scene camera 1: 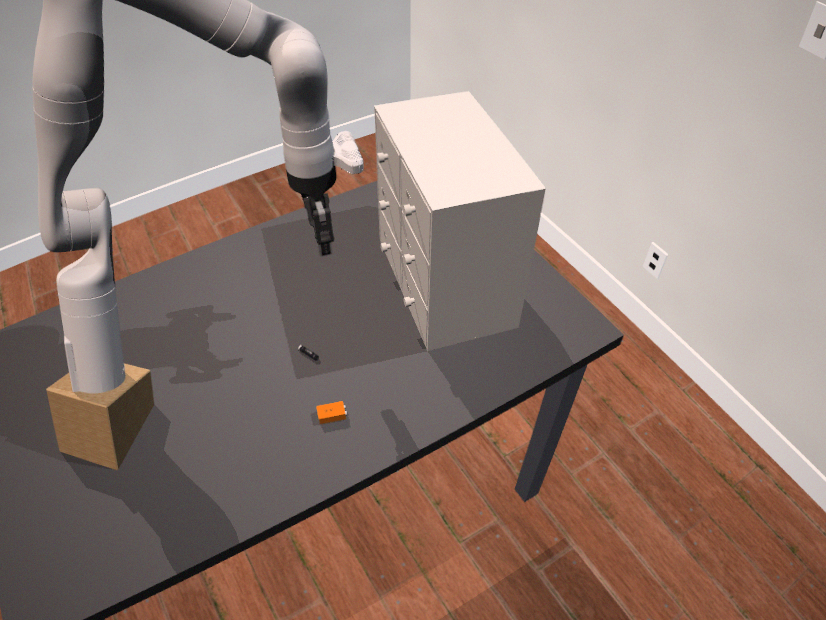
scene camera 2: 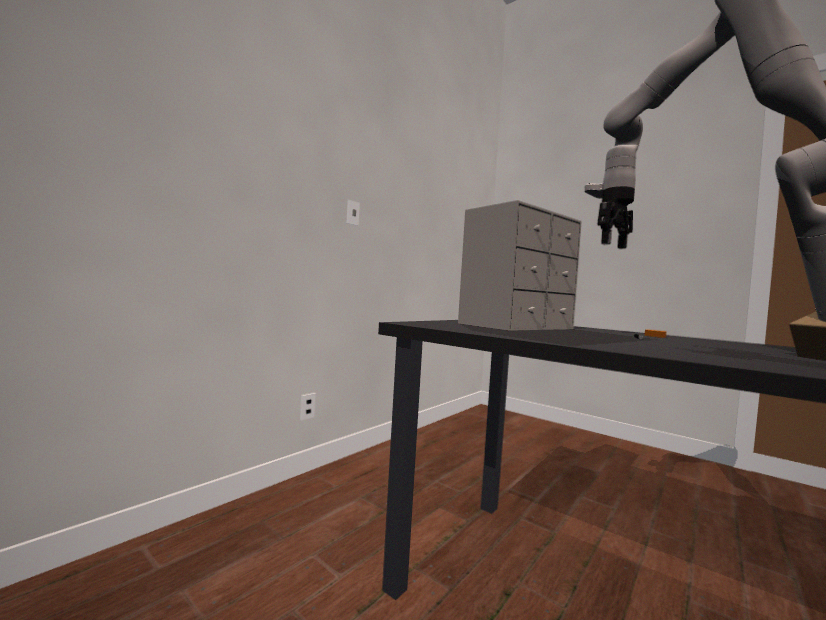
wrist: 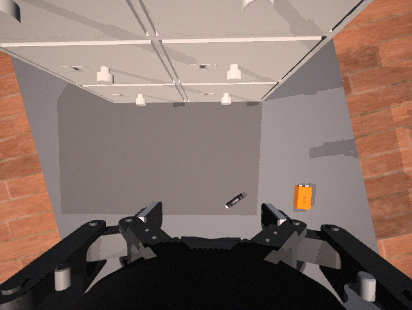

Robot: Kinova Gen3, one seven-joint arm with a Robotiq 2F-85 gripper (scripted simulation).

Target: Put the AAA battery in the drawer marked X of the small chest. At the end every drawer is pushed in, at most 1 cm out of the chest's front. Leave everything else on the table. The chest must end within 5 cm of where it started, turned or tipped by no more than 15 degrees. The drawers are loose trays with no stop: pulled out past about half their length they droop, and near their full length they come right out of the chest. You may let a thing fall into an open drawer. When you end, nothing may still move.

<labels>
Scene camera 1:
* my gripper: 320,236
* white chest: 485,201
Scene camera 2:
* my gripper: 614,246
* white chest: 489,243
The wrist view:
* my gripper: 211,213
</labels>
